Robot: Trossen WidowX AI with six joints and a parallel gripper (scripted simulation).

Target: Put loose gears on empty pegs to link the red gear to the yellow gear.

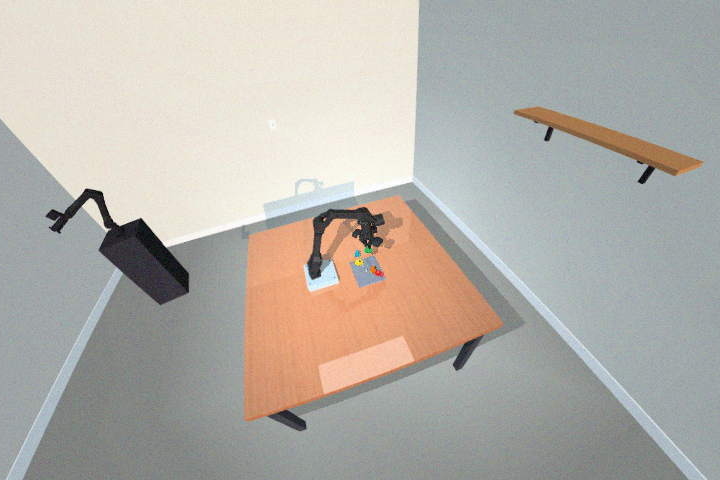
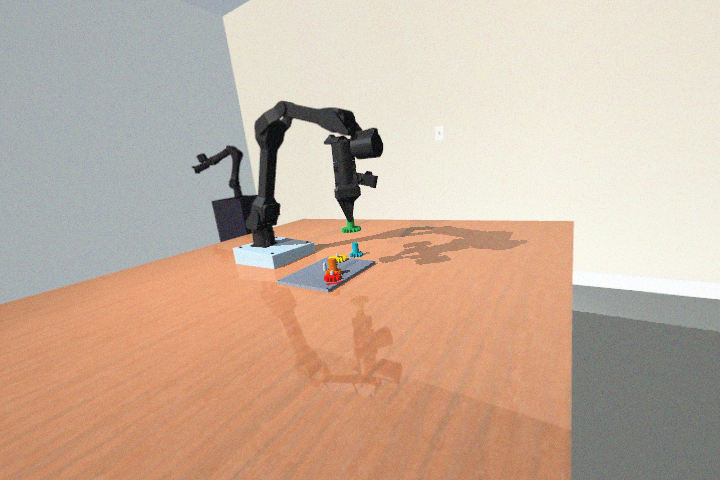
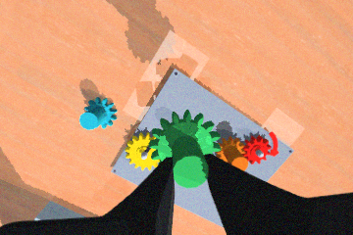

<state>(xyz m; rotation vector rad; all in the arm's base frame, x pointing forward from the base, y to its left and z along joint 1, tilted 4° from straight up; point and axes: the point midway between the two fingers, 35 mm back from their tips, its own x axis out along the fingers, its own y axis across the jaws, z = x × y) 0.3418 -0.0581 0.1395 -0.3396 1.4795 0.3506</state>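
My gripper tip is 2 cm past the orange gear, 9 cm to the left of it and 10 cm above it. Also, from my gripper tip: teal gear: 4 cm behind, 9 cm to the left, 11 cm below; then yellow gear: 6 cm behind, 2 cm to the left, 11 cm below; then green gear: 1 cm below.
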